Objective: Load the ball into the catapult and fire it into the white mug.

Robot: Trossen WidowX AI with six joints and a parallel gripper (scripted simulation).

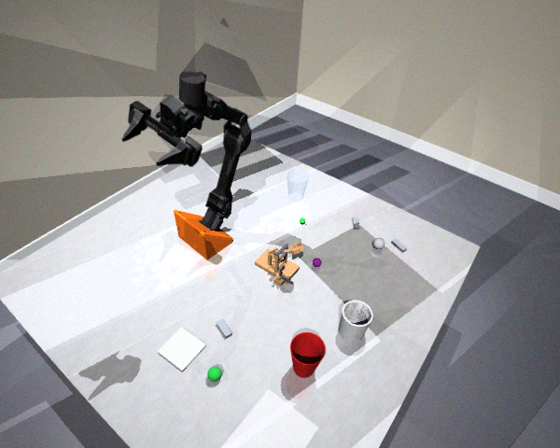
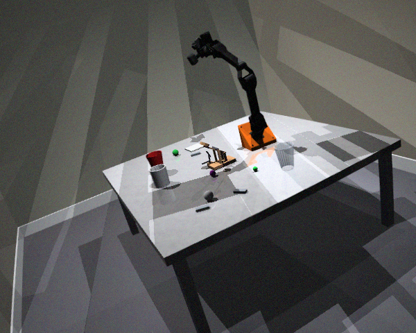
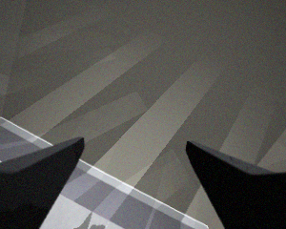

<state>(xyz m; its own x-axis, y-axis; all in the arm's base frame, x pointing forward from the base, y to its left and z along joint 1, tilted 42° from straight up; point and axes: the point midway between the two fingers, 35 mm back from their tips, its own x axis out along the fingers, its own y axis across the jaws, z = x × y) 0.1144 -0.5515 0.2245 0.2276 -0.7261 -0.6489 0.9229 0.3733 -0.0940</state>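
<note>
The catapult lies 520 mm below my gripper tip, 330 mm to the left of it and 160 mm ahead of it. Also, from my gripper tip: red cup (560 mm below, 420 mm ahead, 100 mm to the left); then white tile (590 mm below, 110 mm ahead, 80 mm to the right); then purple ball (580 mm below, 450 mm to the left, 230 mm ahead).
</note>
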